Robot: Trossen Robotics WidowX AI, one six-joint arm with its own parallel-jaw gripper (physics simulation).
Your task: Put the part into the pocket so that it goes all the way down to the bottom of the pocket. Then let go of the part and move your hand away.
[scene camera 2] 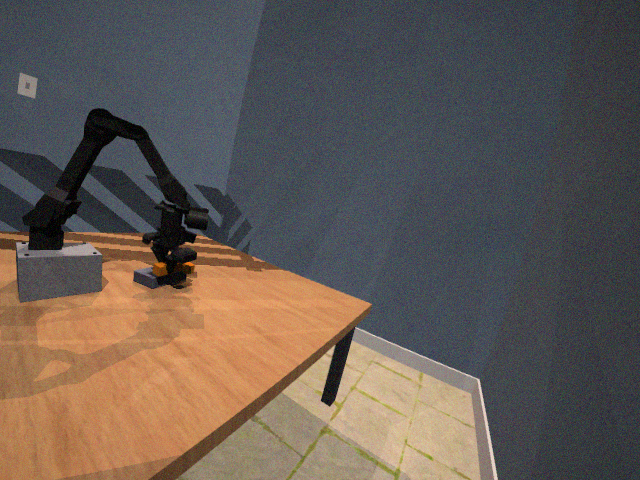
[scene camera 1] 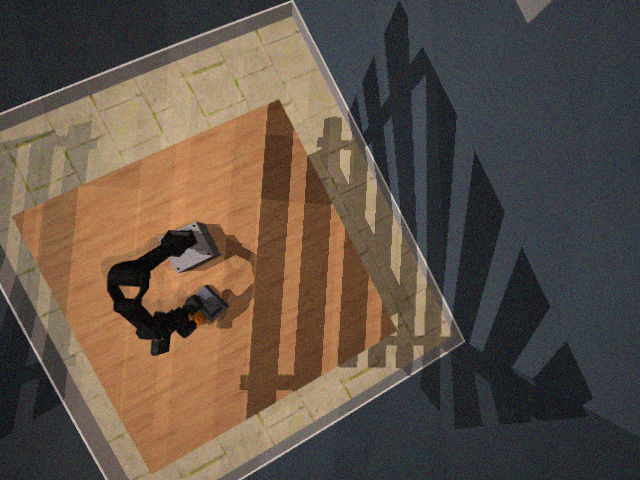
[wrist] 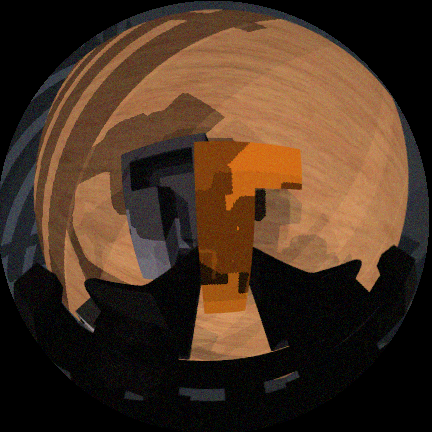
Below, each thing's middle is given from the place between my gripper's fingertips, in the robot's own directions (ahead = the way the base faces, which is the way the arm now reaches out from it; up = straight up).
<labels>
Now: the grey pocket block (wrist: 158, 186) 10 mm ahead of my hand, 60 mm to the left of it and 30 mm below it. From my hand the other things lie so: orange part (wrist: 226, 173): 20 mm ahead, 10 mm above.
</labels>
